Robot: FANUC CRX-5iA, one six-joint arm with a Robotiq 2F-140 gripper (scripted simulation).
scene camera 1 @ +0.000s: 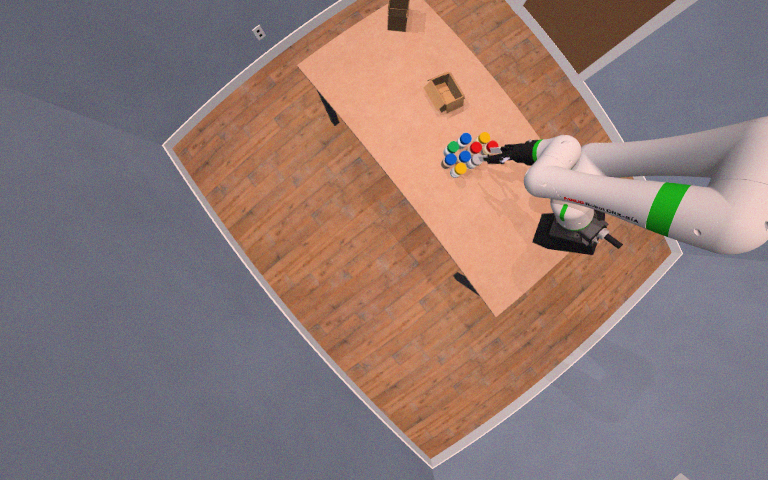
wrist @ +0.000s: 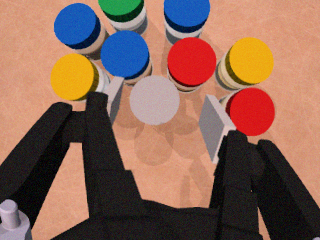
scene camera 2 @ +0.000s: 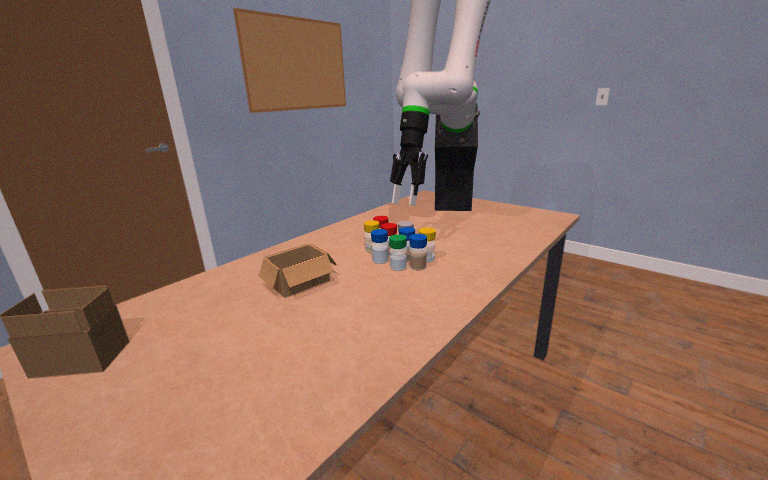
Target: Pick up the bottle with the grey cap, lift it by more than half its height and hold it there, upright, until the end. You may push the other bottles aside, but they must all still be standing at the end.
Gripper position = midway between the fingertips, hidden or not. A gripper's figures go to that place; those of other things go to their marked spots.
Labels:
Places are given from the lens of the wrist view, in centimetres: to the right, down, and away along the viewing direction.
my gripper [wrist: 162, 101]: 0, -2, 22
yellow bottle [wrist: 249, 61]: 10, -6, 28
blue bottle [wrist: 125, 53]: -4, -7, 28
red bottle [wrist: 191, 61]: 3, -6, 28

